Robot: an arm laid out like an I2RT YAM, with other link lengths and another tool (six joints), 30 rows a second.
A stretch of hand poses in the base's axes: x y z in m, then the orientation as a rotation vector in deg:
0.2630 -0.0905 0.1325 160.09 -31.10 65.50
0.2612 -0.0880 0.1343 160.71 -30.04 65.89
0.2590 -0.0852 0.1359 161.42 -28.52 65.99
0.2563 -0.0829 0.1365 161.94 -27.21 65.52
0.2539 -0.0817 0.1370 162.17 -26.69 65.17
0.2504 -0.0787 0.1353 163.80 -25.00 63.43
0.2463 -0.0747 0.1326 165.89 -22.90 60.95
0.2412 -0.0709 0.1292 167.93 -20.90 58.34
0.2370 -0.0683 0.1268 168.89 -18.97 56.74
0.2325 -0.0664 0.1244 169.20 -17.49 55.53
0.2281 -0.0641 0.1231 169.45 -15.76 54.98
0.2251 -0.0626 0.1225 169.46 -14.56 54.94
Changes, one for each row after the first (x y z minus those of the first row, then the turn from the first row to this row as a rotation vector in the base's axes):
-0.0018 0.0025 0.0018 0.18 -0.15 0.90
-0.0040 0.0053 0.0034 0.21 -0.07 2.04
-0.0067 0.0076 0.0040 0.04 0.35 2.89
-0.0091 0.0088 0.0045 -0.04 0.62 3.22
-0.0126 0.0118 0.0028 0.35 1.97 4.57
-0.0167 0.0158 0.0001 0.88 3.82 6.25
-0.0218 0.0196 -0.0033 1.46 5.73 7.85
-0.0260 0.0222 -0.0057 1.36 6.90 9.11
-0.0305 0.0241 -0.0081 0.94 7.77 9.91
-0.0349 0.0264 -0.0094 0.51 8.22 10.91
-0.0379 0.0279 -0.0100 0.13 8.30 11.58

